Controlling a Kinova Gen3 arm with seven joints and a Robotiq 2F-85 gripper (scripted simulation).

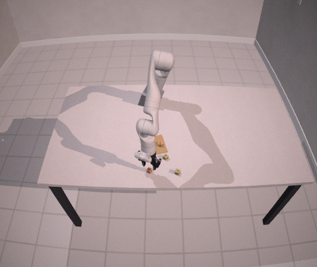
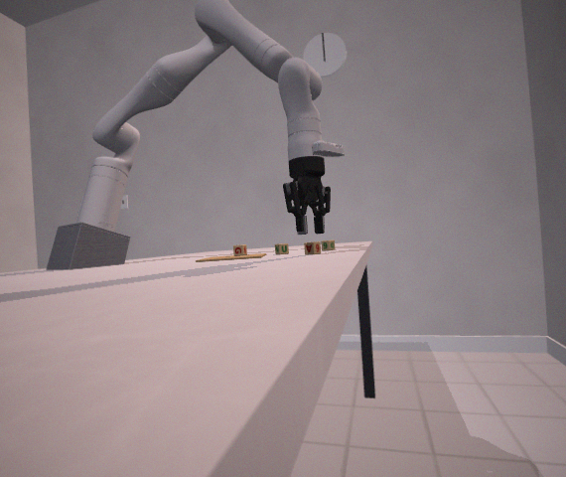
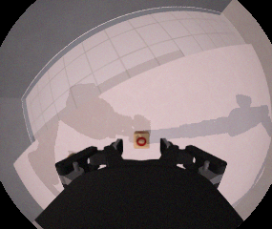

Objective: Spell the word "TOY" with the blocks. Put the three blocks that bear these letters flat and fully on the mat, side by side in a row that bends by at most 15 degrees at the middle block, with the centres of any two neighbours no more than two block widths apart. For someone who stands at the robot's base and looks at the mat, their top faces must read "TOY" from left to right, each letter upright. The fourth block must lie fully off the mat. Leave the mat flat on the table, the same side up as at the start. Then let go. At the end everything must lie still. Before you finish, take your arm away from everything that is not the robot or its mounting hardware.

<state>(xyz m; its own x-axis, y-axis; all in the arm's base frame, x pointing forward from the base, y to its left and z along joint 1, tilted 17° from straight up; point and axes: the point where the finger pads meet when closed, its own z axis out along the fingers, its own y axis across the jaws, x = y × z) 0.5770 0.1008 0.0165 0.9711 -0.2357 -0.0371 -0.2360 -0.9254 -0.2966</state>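
Right now my hand is 190 mm past the mat, 20 mm to the left of it and 60 mm above it.
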